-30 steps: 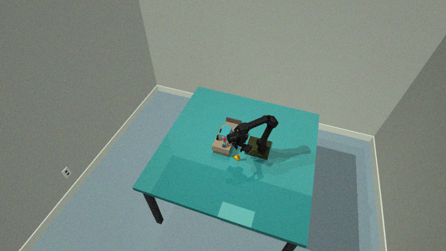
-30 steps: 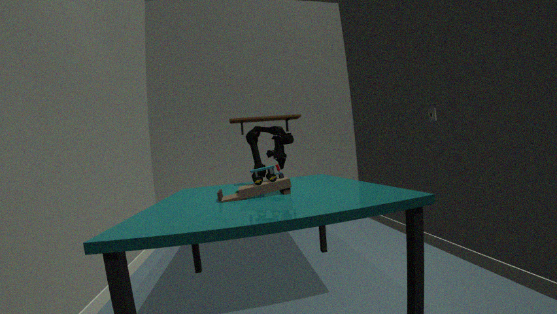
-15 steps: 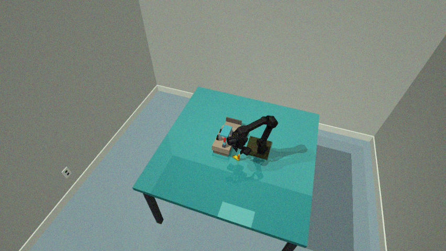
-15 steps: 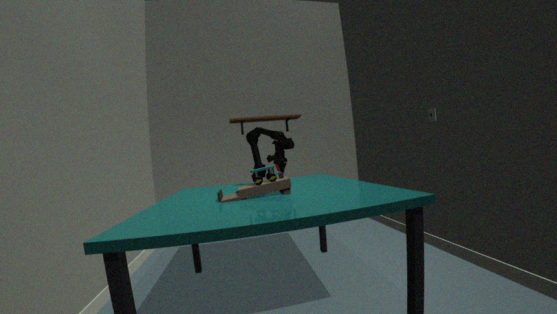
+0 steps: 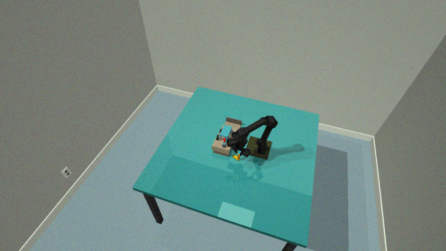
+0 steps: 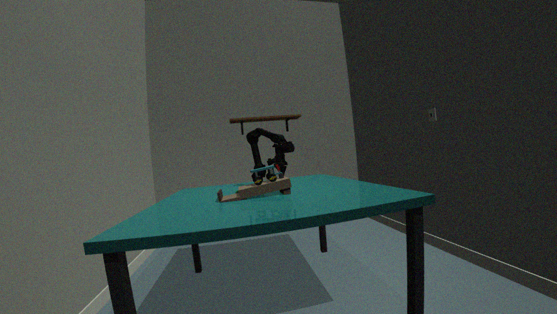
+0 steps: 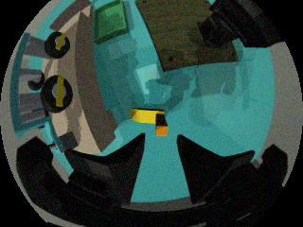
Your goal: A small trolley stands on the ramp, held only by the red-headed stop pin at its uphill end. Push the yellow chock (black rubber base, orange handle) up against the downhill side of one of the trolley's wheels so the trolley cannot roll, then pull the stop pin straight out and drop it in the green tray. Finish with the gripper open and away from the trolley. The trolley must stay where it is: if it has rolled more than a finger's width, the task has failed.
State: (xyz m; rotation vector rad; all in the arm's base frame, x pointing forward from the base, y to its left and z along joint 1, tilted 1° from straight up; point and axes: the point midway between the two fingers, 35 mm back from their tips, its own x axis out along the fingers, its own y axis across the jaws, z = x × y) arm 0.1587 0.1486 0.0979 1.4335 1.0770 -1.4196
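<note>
Right now my gripper tip is 20 mm short of the yellow chock, 10 mm to the left of it and 50 mm above it. Also, from my gripper tip: ramp 160 mm ahead, 130 mm to the right, 30 mm below; then red-headed stop pin 140 mm ahead, 30 mm to the right, 50 mm above; then blue trolley 160 mm ahead, 130 mm to the right, 40 mm above.
</note>
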